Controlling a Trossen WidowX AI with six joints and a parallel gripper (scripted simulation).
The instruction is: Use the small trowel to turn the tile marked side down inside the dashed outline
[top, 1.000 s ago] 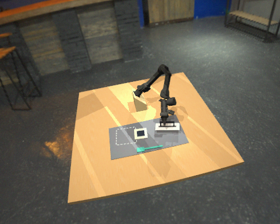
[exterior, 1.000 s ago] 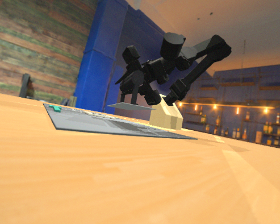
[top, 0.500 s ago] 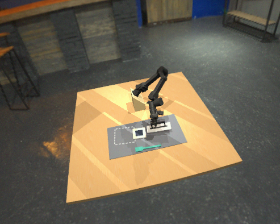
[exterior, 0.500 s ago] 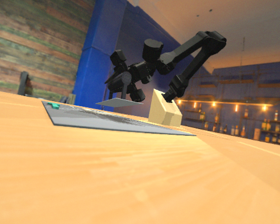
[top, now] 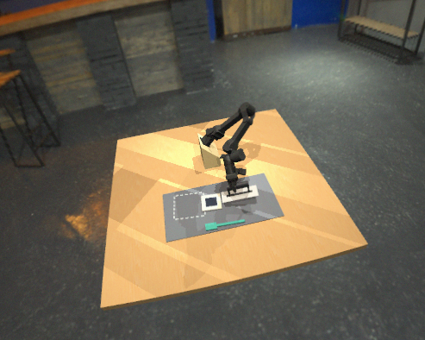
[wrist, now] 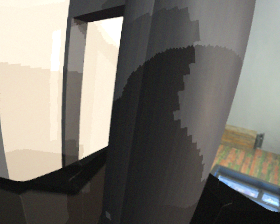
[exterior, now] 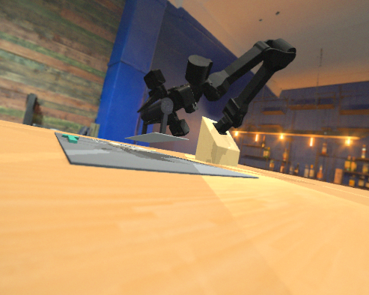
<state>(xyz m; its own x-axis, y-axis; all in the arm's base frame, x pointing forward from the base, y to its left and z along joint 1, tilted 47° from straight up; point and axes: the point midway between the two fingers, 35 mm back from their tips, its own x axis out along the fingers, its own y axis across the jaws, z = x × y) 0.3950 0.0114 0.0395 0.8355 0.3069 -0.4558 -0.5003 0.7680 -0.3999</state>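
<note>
The grey mat lies 10 cm below my gripper tip, 9 cm to the right of it and 2 cm behind it. From my gripper tip the other things lie so: tile (13 cm to the right, 8 cm below, 6 cm behind); trowel (3 cm behind, 1 cm to the left, 1 cm below); teal flat tool (13 cm to the right, 11 cm ahead, 8 cm below).
</note>
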